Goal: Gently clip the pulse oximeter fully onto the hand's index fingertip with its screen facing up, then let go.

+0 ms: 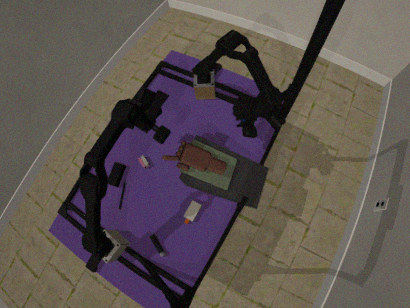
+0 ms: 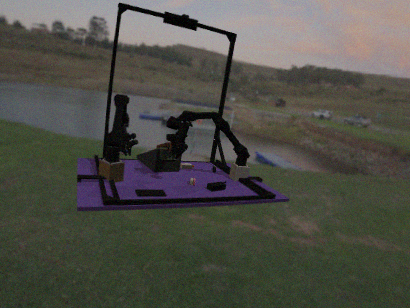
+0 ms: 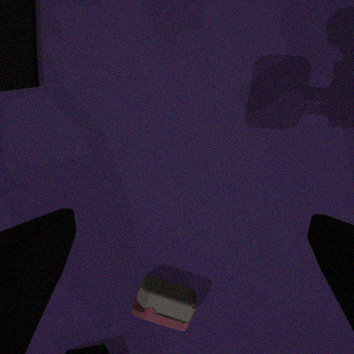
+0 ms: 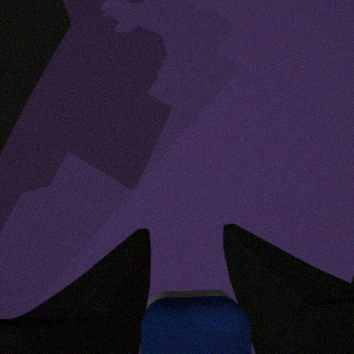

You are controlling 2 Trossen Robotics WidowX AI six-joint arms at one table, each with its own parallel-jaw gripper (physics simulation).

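Where they show: left gripper, fingertip midpoint: [image 1: 155,130] [image 2: 174,157] [image 3: 194,223]; right gripper, fingertip midpoint: [image 1: 236,123] [image 2: 128,155] [image 4: 186,236]; left arm's base at its link origin: [image 1: 105,246] [image 2: 240,164]; right arm's base at its link origin: [image 1: 203,78] [image 2: 112,160].
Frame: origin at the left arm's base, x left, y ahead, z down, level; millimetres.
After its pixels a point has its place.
Observation:
A brown model hand [image 1: 197,157] {x -105, y 510, z -82 mm} lies on a green pad [image 1: 222,181] {x -225, y 503, z -3 mm}, its index fingertip [image 1: 166,157] pointing left over the purple mat [image 1: 152,198] {x -1, y 271, z 105 mm}. A small white device [image 1: 143,161] {x 135, y 379, z 74 mm} [image 2: 192,181] {x 165, y 389, z 80 mm} [image 3: 164,298] {x 139, y 394, z 74 mm} with a pink underside and a dark top lies on the mat left of the fingertip. My left gripper [image 1: 161,134] {x 122, y 510, z -51 mm} [image 2: 177,150] {x 122, y 510, z -51 mm} [image 3: 194,223] {x 122, y 510, z -51 mm} is open and empty, hovering above the mat just beyond that device. My right gripper [image 1: 248,129] [image 2: 131,143] [image 4: 186,236] {x -122, y 761, z 29 mm} is shut on a small blue device [image 1: 243,120] {x -145, y 777, z -1 mm} [image 4: 194,323] {x -141, y 775, z -1 mm}, held above the mat at the upper right, away from the hand.
A black box [image 1: 116,174] {x 202, y 251, z 72 mm} and a black pen [image 1: 122,195] {x 123, y 192, z 98 mm} lie at the left. A white tube with an orange tip [image 1: 192,211] {x -187, y 337, z 77 mm} and a black cylinder [image 1: 157,244] {x -153, y 132, z 81 mm} lie below the hand. A dark grey plate [image 1: 254,183] {x -333, y 585, z 63 mm} sits under the pad. Black frame rails [image 1: 179,73] {x 326, y 886, z 98 mm} border the mat.

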